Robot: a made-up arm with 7 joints. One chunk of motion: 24 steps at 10 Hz.
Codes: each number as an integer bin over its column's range. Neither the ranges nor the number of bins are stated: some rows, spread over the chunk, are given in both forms.
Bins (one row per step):
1: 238 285 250 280 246 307
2: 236 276 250 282 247 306
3: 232 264 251 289 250 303
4: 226 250 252 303 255 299
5: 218 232 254 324 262 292
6: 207 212 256 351 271 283
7: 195 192 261 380 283 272
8: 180 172 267 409 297 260
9: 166 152 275 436 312 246
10: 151 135 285 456 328 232
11: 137 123 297 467 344 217
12: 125 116 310 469 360 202
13: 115 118 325 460 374 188
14: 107 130 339 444 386 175
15: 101 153 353 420 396 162
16: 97 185 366 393 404 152
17: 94 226 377 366 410 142
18: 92 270 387 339 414 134
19: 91 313 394 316 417 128
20: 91 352 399 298 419 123
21: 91 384 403 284 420 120
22: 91 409 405 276 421 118
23: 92 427 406 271 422 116
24: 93 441 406 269 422 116
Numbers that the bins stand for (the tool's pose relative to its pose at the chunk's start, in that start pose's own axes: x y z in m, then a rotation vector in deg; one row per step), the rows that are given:
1: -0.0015 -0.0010 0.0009 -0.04 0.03 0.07
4: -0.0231 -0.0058 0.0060 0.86 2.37 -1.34
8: -0.1059 -0.0164 0.0445 5.01 13.30 -8.21
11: -0.1833 -0.0232 0.1214 7.28 25.53 -15.78
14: -0.2374 -0.0222 0.2291 6.38 36.47 -23.18
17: -0.2608 -0.0090 0.3265 3.32 42.71 -28.99
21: -0.2662 0.0126 0.3931 0.12 45.32 -32.86
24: -0.2626 0.0204 0.4008 -0.47 45.84 -33.57
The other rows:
2: -0.0051 -0.0022 0.0009 0.04 0.29 -0.11
3: -0.0123 -0.0038 0.0035 0.31 1.07 -0.63
5: -0.0375 -0.0082 0.0112 1.68 4.19 -2.57
6: -0.0573 -0.0110 0.0163 2.74 6.53 -4.16
7: -0.0789 -0.0137 0.0291 3.87 9.66 -6.09
9: -0.1311 -0.0192 0.0650 6.06 17.21 -10.67
10: -0.1581 -0.0215 0.0906 6.85 21.37 -13.14
12: -0.2050 -0.0241 0.1547 7.36 29.70 -18.42
13: -0.2230 -0.0238 0.1932 7.00 33.34 -20.89
15: -0.2482 -0.0190 0.2650 5.44 39.07 -25.47
16: -0.2554 -0.0147 0.2983 4.38 41.15 -27.23
18: -0.2644 -0.0030 0.3521 2.27 43.75 -30.40
19: -0.2662 0.0029 0.3701 1.37 44.53 -31.46
20: -0.2662 0.0082 0.3829 0.66 45.05 -32.34
22: -0.2662 0.0160 0.3983 -0.20 45.58 -33.22
23: -0.2644 0.0185 0.4008 -0.39 45.84 -33.57

